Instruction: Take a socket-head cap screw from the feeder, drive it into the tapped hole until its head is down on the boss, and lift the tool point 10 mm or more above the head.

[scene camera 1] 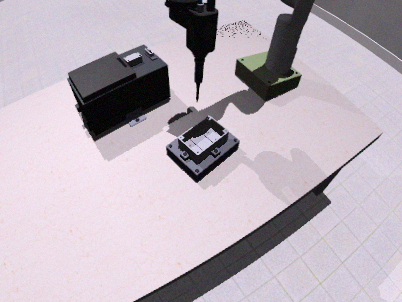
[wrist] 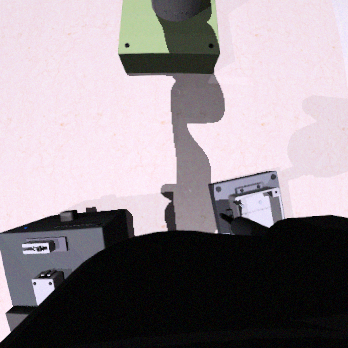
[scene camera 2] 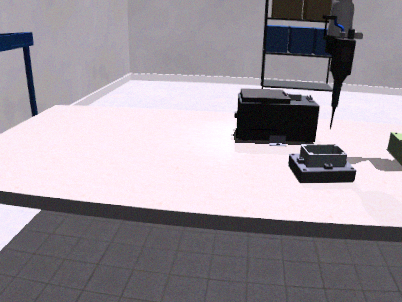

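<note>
The screwdriver (scene camera 1: 197,100) (scene camera 2: 331,128) (wrist: 223,216) is dark, with a long thin bit pointing down. Its tip hangs above the table, between the feeder and the housing and apart from both. Whether a screw sits on the tip is too small to tell. The black feeder (scene camera 1: 130,95) (scene camera 2: 277,120) (wrist: 75,260) is a box with a raised lid and small pale fittings on top. The grey open-topped housing (scene camera 1: 197,154) (scene camera 2: 324,159) stands on a dark base plate (scene camera 1: 197,173) (scene camera 2: 325,176) (wrist: 227,190). Small holes show at the housing's corners; which one is tapped cannot be told.
The arm's green base block (scene camera 1: 250,75) (scene camera 2: 396,145) (wrist: 142,37) stands behind the housing in scene camera 1. A small bracket (scene camera 1: 137,120) (scene camera 2: 278,144) is at the feeder's foot. A shelf rack (scene camera 2: 264,60) stands beyond the table. Arm shadows cross the table.
</note>
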